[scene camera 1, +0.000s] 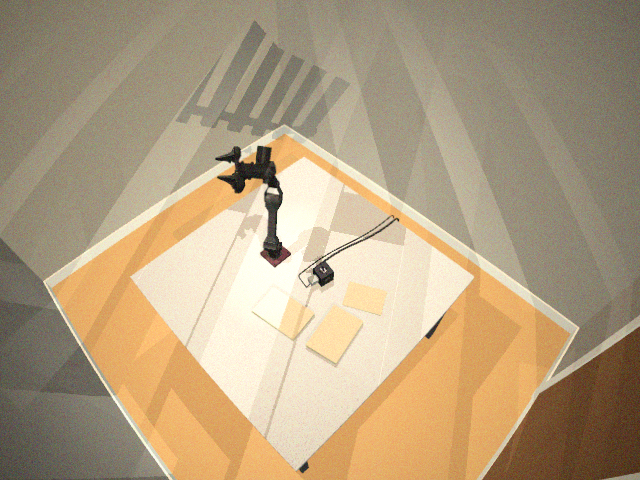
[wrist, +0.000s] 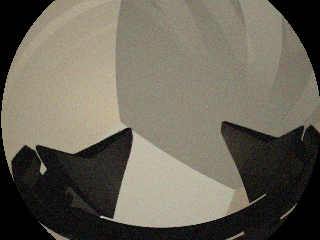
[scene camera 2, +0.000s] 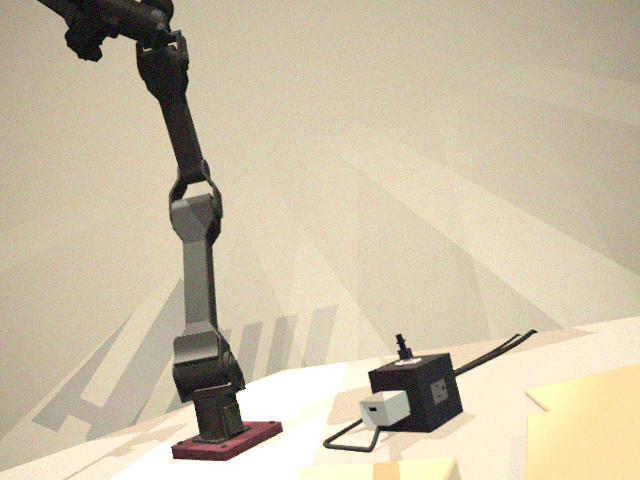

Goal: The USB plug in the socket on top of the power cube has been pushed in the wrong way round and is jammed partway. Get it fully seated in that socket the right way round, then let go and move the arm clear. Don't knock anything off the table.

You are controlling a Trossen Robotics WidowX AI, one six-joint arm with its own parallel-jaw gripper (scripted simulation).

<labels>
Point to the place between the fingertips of my gripper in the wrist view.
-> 178, 130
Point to a black power cube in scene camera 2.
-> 434, 399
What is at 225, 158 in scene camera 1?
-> My gripper.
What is my gripper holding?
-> Nothing.
</labels>
